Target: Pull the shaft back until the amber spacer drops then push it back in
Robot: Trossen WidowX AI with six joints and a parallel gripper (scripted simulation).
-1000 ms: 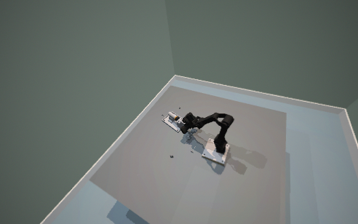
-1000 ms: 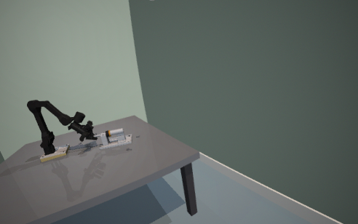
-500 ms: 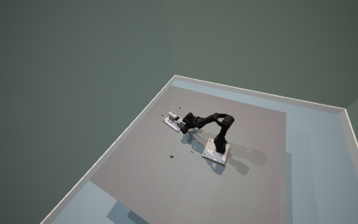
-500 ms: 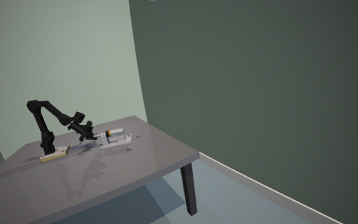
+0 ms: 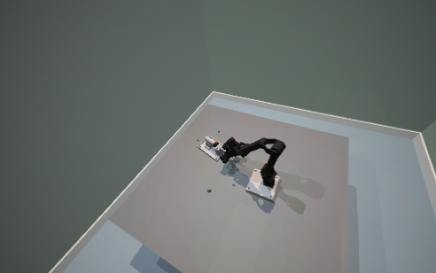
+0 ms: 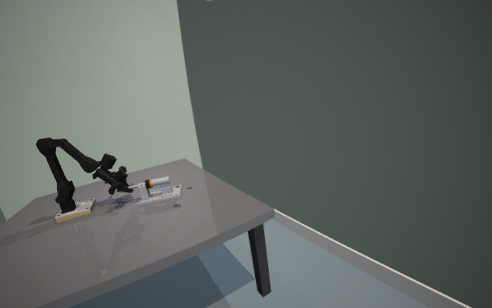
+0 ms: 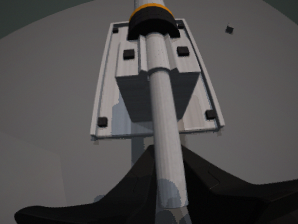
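The grey steel shaft is 5 cm ahead of my gripper tip, 2 cm to the right of it and 2 cm above it. Also, from my gripper tip: grey support block: 14 cm ahead, 6 cm to the right, 1 cm below; then amber spacer: 10 cm ahead, 4 cm to the right, 2 cm above; then black spacer: 8 cm ahead, 3 cm to the right, 2 cm above.
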